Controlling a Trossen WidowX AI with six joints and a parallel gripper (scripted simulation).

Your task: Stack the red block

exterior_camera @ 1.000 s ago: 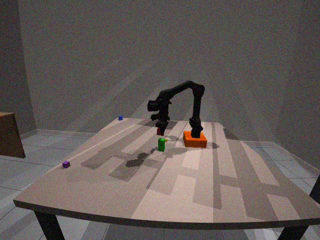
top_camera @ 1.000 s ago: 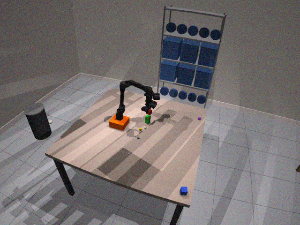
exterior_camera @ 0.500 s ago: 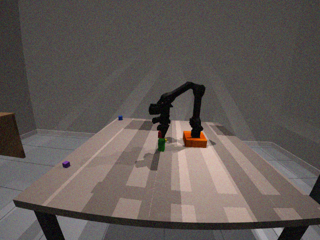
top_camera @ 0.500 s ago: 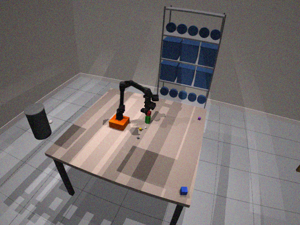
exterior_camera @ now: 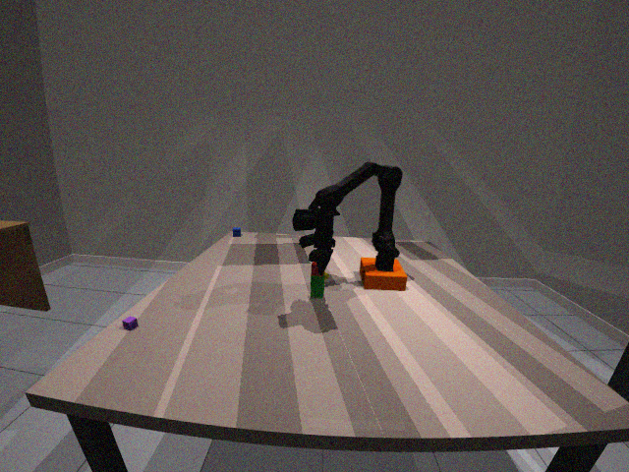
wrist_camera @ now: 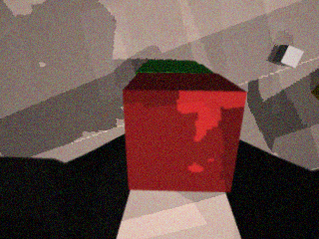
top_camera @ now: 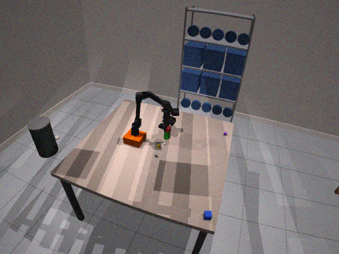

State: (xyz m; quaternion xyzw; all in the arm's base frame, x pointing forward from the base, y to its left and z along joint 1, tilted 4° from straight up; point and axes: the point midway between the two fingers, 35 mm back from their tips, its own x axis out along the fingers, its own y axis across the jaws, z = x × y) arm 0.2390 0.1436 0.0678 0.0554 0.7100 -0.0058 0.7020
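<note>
My gripper tip is 10 mm below the red block and 10 mm short of it. Also, from my gripper tip: grey cube 270 mm to the right, 80 mm below, 30 mm ahead; then yellow cube 150 mm to the right, 80 mm below; then white cube 100 mm to the right, 80 mm below, 30 mm ahead.
</note>
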